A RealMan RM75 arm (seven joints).
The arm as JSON. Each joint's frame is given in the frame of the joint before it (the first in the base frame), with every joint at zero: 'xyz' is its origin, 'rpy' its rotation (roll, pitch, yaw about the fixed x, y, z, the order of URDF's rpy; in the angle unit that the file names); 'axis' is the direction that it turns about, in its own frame. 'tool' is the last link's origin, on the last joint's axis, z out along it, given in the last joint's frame.
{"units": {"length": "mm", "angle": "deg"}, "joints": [
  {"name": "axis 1", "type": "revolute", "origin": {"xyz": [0.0, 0.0, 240.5], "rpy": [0.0, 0.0, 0.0]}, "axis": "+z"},
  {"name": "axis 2", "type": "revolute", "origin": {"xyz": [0.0, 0.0, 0.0], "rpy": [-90.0, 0.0, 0.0]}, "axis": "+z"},
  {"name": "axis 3", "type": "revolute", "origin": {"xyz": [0.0, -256.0, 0.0], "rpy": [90.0, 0.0, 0.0]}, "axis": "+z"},
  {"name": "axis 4", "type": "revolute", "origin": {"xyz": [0.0, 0.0, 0.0], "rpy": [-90.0, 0.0, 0.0]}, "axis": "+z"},
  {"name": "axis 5", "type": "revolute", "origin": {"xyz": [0.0, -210.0, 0.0], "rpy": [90.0, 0.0, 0.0]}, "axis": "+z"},
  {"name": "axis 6", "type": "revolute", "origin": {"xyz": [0.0, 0.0, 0.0], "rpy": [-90.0, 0.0, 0.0]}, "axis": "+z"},
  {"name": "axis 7", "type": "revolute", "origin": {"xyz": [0.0, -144.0, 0.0], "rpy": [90.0, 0.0, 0.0]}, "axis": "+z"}
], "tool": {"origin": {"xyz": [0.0, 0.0, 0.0], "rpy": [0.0, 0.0, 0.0]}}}
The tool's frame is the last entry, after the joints.
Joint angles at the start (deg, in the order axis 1, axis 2, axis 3, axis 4, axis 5, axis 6, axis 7):
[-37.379 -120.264 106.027 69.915 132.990 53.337 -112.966]
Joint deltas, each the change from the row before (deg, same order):
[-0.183 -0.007 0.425 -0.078 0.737 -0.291 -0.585]
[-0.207 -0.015 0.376 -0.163 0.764 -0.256 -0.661]
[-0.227 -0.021 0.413 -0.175 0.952 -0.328 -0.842]
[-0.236 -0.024 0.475 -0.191 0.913 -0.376 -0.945]
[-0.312 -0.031 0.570 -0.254 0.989 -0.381 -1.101]
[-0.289 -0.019 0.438 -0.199 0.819 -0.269 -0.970]
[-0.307 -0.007 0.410 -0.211 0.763 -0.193 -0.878]
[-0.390 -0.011 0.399 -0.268 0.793 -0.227 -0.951]
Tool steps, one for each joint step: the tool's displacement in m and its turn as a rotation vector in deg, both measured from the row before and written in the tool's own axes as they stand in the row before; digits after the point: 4 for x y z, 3 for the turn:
[0.0001 0.0000 0.0010 0.210 -0.490 0.288]
[-0.0002 -0.0001 0.0011 0.190 -0.551 0.171]
[-0.0003 -0.0003 0.0012 0.299 -0.651 0.150]
[-0.0001 -0.0001 0.0013 0.295 -0.605 0.078]
[0.0001 0.0000 0.0016 0.265 -0.671 0.086]
[0.0002 -0.0002 0.0012 0.229 -0.548 0.031]
[0.0001 -0.0002 0.0011 0.176 -0.545 0.086]
[0.0004 -0.0005 0.0011 0.230 -0.551 0.075]

